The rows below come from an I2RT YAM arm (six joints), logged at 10 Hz.
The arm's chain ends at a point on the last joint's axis. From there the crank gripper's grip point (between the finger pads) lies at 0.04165 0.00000 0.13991 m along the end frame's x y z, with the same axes.
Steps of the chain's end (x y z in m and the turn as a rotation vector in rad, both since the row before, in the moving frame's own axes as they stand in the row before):
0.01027, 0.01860, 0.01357, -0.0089, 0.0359, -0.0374
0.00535, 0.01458, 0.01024, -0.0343, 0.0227, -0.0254
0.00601, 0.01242, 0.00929, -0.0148, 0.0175, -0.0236
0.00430, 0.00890, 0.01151, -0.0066, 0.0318, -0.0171
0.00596, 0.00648, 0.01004, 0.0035, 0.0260, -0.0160
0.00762, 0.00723, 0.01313, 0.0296, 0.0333, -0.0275
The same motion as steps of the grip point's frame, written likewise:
0.01526, 0.01819, 0.01199, -0.0089, 0.0359, -0.0374
0.00856, 0.01826, 0.00919, -0.0343, 0.0227, -0.0254
0.00846, 0.01347, 0.00853, -0.0148, 0.0175, -0.0236
0.00873, 0.00907, 0.01011, -0.0066, 0.0318, -0.0171
0.00957, 0.00530, 0.00891, 0.0035, 0.0260, -0.0160
0.01218, 0.00190, 0.01159, 0.0296, 0.0333, -0.0275

